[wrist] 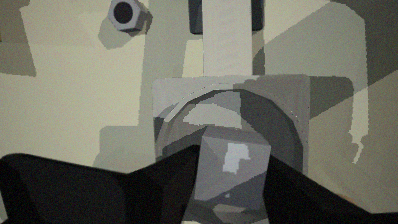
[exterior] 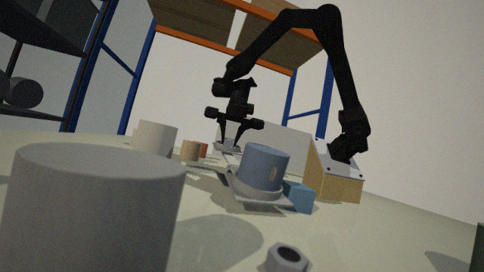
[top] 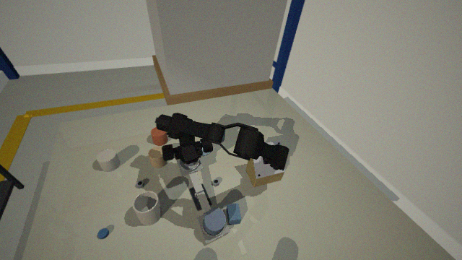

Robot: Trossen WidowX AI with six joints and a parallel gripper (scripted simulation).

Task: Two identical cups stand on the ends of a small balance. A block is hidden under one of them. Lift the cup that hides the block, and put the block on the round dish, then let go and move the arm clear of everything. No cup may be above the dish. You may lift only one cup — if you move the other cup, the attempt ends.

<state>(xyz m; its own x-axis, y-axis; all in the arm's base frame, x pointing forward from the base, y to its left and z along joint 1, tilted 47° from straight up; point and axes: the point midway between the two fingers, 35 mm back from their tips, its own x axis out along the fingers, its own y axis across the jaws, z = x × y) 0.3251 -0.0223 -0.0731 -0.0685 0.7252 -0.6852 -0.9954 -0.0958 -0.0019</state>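
Now: the round pale-blue dish 140 mm to the right of my gripper tip, 80 mm below it and 80 mm behind it. The rest, counted from my gripper tip: grey block (right at my gripper tip); tan cylinder (130 mm ahead, 80 mm to the right, 50 mm below); balance (120 mm to the left, 40 mm below, 20 mm behind).
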